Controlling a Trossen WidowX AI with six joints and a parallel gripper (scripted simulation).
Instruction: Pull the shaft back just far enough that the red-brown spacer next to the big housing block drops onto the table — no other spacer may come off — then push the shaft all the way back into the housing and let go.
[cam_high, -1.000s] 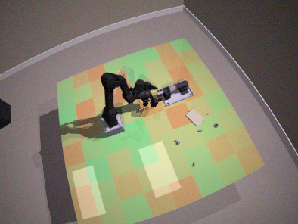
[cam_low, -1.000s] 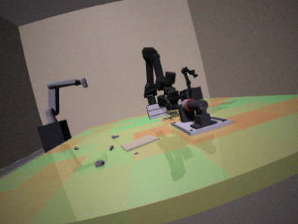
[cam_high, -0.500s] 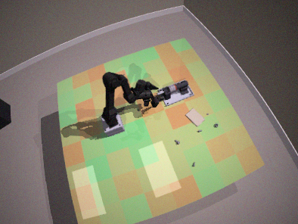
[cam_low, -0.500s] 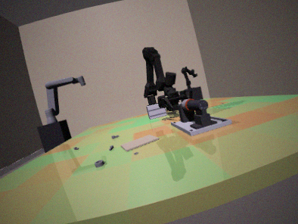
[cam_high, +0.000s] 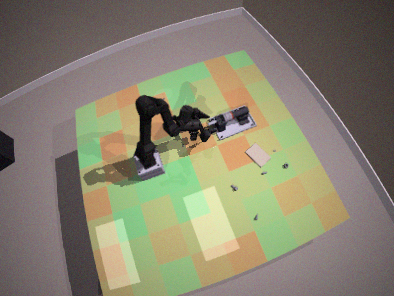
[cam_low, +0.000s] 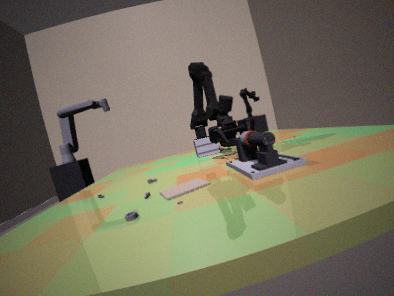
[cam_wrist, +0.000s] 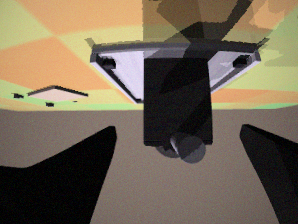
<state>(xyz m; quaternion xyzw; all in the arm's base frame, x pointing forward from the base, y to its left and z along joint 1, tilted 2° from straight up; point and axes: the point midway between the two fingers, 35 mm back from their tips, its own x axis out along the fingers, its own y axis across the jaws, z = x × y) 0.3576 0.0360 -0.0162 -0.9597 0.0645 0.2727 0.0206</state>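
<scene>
My gripper tip is 60 mm short of the shaft, 10 mm to the left of it and 10 mm below it. Round my gripper tip: flat tan plate (250 mm to the right, 130 mm ahead, 70 mm below); then red-brown spacer (110 mm ahead, 10 mm to the right, 10 mm above).
</scene>
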